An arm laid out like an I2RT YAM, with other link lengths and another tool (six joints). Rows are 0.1 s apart.
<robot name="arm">
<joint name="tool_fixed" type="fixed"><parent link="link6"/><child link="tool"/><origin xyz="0.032 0.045 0.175" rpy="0 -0.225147 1.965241"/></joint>
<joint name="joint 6" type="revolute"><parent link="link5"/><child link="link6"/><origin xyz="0.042 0 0.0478" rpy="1.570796 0 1.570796"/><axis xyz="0 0 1"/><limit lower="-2.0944" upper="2.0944"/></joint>
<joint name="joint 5" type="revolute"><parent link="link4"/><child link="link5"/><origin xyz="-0.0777 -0.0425 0.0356" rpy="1.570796 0 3.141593"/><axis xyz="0 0 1"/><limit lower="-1.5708" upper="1.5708"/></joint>
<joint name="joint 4" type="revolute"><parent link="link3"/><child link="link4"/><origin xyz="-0.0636 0.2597 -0.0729" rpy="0 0 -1.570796"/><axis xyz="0 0 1"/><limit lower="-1.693" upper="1.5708"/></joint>
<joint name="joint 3" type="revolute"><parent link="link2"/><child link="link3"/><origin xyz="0.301 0 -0.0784" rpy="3.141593 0 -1.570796"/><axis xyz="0 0 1"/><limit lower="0" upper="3.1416"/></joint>
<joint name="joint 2" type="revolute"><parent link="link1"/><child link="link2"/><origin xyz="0.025 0.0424 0.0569" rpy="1.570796 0 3.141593"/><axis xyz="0 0 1"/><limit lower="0" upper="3.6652"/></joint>
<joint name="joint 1" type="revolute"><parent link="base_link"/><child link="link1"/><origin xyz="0 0 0.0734" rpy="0 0 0"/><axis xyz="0 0 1"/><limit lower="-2.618" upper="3.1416"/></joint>
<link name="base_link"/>
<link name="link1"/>
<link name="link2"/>
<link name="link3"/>
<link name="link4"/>
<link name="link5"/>
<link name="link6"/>
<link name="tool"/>
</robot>
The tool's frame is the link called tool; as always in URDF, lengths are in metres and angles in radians.
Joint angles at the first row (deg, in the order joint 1, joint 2, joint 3, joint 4, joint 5, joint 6):
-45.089, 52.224, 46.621, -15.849, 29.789, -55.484
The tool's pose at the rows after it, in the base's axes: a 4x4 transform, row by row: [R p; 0 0 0 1], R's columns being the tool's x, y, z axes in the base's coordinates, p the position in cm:
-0.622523 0.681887 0.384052 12.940; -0.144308 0.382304 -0.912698 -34.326; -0.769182 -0.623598 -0.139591 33.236; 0 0 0 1
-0.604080 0.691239 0.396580 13.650; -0.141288 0.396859 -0.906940 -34.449; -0.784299 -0.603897 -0.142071 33.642; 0 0 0 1
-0.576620 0.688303 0.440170 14.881; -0.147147 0.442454 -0.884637 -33.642; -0.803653 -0.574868 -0.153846 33.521; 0 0 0 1
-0.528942 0.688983 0.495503 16.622; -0.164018 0.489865 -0.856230 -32.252; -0.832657 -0.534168 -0.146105 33.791; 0 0 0 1
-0.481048 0.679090 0.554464 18.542; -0.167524 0.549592 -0.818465 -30.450; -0.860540 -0.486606 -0.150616 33.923; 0 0 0 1
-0.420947 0.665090 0.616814 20.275; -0.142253 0.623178 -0.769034 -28.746; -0.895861 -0.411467 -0.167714 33.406; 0 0 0 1
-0.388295 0.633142 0.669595 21.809; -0.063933 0.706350 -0.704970 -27.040; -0.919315 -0.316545 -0.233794 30.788; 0 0 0 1
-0.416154 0.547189 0.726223 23.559; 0.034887 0.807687 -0.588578 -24.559; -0.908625 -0.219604 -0.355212 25.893; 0 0 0 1
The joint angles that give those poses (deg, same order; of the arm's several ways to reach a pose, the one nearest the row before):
-44.661, 54.117, 50.956, -17.518, 29.358, -53.067
-44.322, 55.227, 52.851, -18.556, 28.631, -51.706
-42.711, 54.857, 53.819, -20.657, 27.003, -49.866
-39.419, 53.929, 54.610, -22.143, 26.190, -47.195
-35.339, 53.287, 56.048, -24.821, 25.520, -43.843
-33.118, 52.743, 57.204, -27.570, 22.166, -39.665
-32.501, 53.000, 56.852, -30.738, 16.706, -34.868
-32.317, 54.187, 54.397, -33.944, 8.598, -32.133

